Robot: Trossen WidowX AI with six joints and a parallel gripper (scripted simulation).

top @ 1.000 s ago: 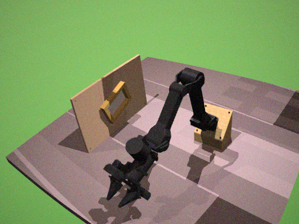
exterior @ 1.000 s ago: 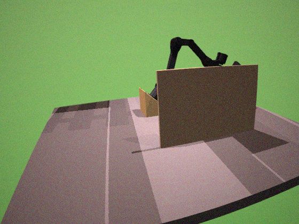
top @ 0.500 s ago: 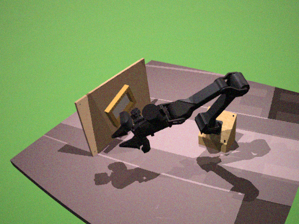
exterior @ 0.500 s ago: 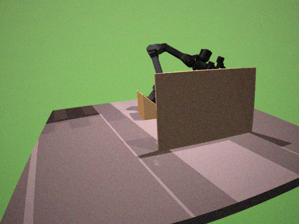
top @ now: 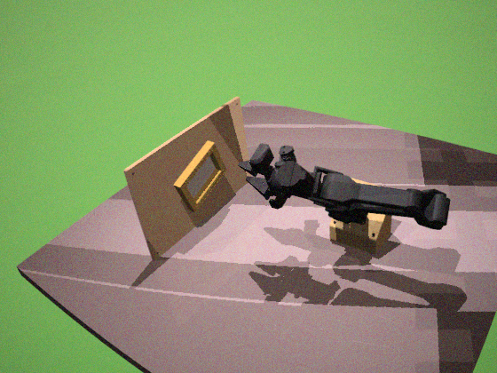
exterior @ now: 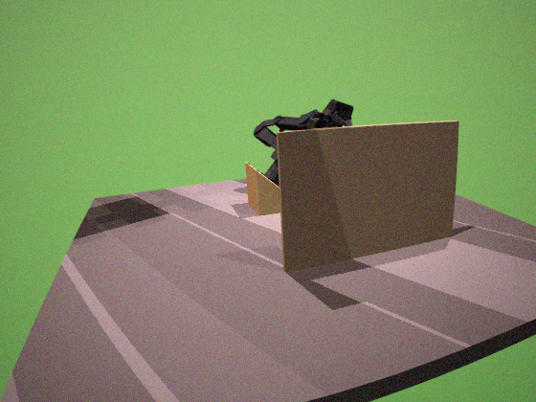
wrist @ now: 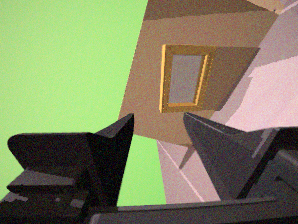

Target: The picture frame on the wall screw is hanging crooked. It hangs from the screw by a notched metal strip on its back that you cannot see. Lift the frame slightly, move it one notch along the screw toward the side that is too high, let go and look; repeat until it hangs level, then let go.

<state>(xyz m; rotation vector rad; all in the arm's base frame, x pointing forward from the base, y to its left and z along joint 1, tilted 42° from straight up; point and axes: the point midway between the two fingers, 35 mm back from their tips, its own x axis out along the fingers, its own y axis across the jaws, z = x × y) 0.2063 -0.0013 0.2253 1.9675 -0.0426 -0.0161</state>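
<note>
Right now the picture frame is 200 mm ahead of my gripper tip, 40 mm to the right of it and 90 mm below it. The rest, counted from my gripper tip: tan wall panel: 210 mm ahead, 50 mm to the right, 90 mm below.
</note>
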